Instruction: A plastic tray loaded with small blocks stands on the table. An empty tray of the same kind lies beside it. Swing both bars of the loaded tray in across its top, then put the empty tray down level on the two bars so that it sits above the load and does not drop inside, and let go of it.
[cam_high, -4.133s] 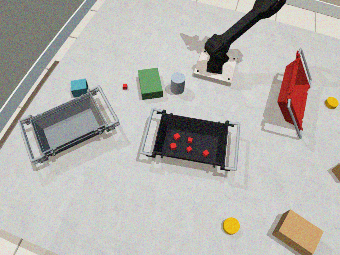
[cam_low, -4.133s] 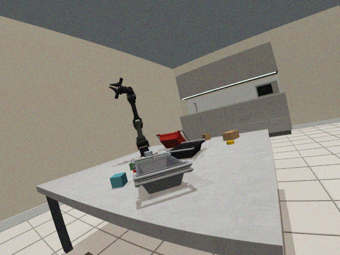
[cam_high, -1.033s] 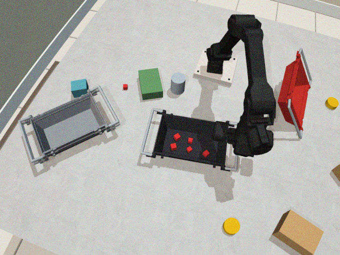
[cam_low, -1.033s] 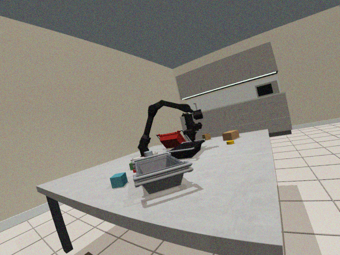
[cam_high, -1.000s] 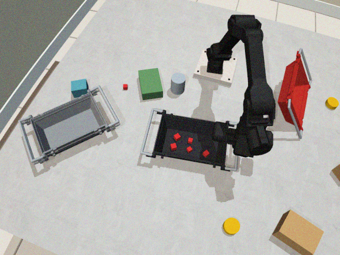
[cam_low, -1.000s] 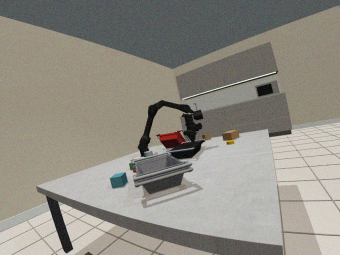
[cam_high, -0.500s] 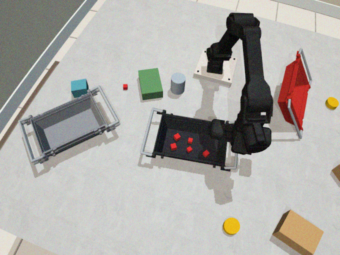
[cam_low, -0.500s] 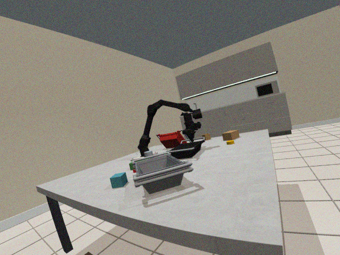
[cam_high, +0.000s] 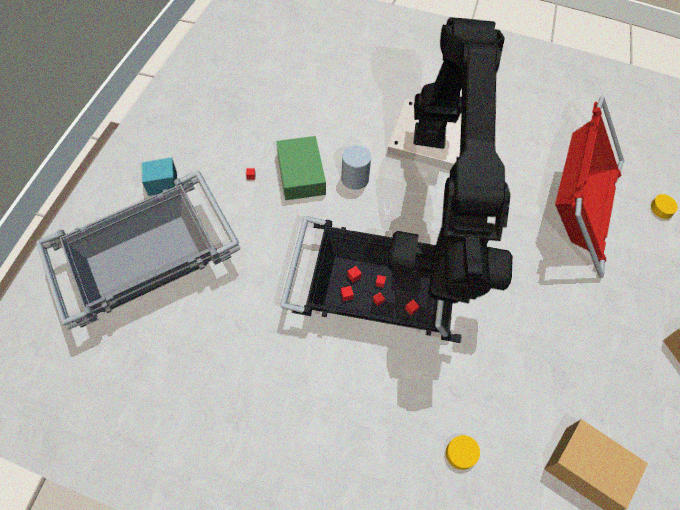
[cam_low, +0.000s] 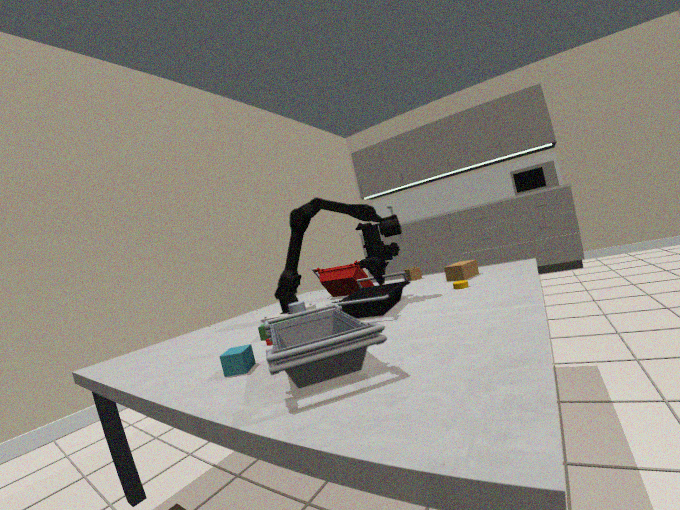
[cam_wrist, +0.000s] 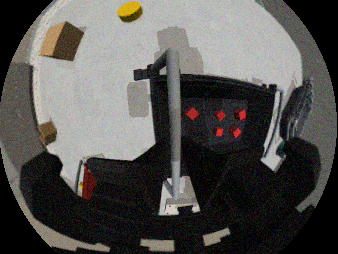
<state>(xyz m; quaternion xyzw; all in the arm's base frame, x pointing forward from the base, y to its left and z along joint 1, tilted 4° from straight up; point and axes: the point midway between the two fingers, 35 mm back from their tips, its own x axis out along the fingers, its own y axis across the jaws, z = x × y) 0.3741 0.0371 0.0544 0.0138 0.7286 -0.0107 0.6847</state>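
The red tray lies 26 cm behind my gripper tip, 29 cm to the left of it and 1 cm above it. Also, from my gripper tip: tan box: 26 cm ahead, 27 cm to the left, 3 cm below; green block: 24 cm behind, 28 cm to the right, 4 cm below; grey cylinder: 25 cm behind, 18 cm to the right, 3 cm below.
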